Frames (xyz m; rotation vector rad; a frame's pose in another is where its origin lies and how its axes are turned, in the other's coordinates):
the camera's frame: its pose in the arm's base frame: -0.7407 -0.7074 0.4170 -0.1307 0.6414 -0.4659
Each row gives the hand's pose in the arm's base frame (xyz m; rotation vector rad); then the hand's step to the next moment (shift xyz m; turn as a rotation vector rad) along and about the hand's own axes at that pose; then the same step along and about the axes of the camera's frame.
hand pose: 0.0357 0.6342 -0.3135 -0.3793 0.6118 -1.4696
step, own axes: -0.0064 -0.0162 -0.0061 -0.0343 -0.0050 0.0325
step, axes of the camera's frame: -0.0174 -0.0026 -0.0056 -0.0210 0.0232 0.0357
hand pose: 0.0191 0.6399 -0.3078 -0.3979 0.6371 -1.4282
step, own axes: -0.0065 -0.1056 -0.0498 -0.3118 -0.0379 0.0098
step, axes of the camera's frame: -0.0945 -0.0503 -0.0471 -0.2041 0.2355 0.0405
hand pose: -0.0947 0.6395 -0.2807 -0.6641 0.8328 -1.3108
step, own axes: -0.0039 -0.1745 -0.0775 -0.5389 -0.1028 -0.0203
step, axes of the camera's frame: -0.1588 -0.1047 -0.0169 -0.3924 0.3811 0.0468
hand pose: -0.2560 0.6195 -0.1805 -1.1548 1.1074 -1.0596
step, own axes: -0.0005 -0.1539 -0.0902 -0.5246 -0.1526 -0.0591
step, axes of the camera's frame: -0.1356 -0.0998 0.0589 -0.4332 0.3327 0.0601
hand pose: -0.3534 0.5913 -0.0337 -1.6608 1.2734 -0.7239
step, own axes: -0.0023 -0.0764 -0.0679 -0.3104 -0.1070 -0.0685
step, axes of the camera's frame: -0.0659 -0.0464 0.0629 -0.2834 0.1733 0.0464
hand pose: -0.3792 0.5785 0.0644 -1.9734 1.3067 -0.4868
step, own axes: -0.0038 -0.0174 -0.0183 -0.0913 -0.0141 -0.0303
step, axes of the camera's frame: -0.0160 -0.0064 0.0188 -0.0891 0.0390 -0.0015
